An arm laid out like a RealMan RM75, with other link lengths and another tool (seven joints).
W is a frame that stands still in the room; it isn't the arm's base.
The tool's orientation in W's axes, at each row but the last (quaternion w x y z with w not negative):
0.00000 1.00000 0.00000 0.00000
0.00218 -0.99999 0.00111 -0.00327
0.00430 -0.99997 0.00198 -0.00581
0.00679 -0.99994 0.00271 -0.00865
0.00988 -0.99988 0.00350 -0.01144
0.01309 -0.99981 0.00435 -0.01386
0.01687 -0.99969 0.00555 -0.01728
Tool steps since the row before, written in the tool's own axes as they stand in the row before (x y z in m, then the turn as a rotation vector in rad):
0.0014 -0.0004 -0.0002 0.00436 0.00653 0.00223
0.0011 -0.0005 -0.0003 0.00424 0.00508 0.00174
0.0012 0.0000 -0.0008 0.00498 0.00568 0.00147
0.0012 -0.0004 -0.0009 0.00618 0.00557 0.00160
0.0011 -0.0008 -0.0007 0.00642 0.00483 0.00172
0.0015 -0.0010 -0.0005 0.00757 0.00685 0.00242
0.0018 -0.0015 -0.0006 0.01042 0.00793 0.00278
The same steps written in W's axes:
0.0014 0.0004 0.0002 0.00436 -0.00653 -0.00223
0.0011 0.0005 0.0003 0.00424 -0.00508 -0.00173
0.0012 0.0000 0.0008 0.00497 -0.00569 -0.00146
0.0012 0.0004 0.0009 0.00618 -0.00558 -0.00157
0.0011 0.0008 0.0007 0.00642 -0.00484 -0.00167
0.0015 0.0010 0.0006 0.00758 -0.00685 -0.00239
0.0018 0.0015 0.0007 0.01043 -0.00795 -0.00269

